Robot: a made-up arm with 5 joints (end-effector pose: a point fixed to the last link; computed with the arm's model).
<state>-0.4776 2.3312 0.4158 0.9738 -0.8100</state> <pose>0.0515 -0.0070 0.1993 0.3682 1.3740 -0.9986</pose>
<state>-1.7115 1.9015 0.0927 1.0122 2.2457</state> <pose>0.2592 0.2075 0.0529 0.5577 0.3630 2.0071</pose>
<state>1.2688 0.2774 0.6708 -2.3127 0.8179</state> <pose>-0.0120 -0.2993 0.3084 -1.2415 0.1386 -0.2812</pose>
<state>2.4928 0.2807 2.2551 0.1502 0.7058</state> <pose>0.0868 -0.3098 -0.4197 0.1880 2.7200 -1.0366</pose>
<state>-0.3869 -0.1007 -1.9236 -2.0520 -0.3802</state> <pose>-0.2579 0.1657 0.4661 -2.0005 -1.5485 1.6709</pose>
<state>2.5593 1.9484 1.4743 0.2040 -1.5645</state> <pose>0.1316 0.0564 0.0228 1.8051 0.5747 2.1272</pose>
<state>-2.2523 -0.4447 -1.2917 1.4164 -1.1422</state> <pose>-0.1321 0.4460 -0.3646 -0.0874 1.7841 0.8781</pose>
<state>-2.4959 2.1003 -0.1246 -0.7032 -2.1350</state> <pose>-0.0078 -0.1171 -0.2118 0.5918 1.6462 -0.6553</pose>
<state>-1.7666 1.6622 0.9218 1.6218 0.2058</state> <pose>0.1235 0.3625 0.1323 -0.7951 -0.9988 -1.6261</pose>
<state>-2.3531 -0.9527 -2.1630 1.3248 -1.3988</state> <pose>-0.3662 0.2795 -0.3260 0.2819 2.8585 0.3086</pose>
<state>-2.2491 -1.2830 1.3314 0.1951 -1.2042</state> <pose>-0.3475 0.5336 -0.2015 -1.6417 -0.8159 1.5078</pose>
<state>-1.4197 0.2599 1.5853 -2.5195 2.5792</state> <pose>-0.1080 0.2914 0.1842 1.3667 1.0480 -0.4291</pose>
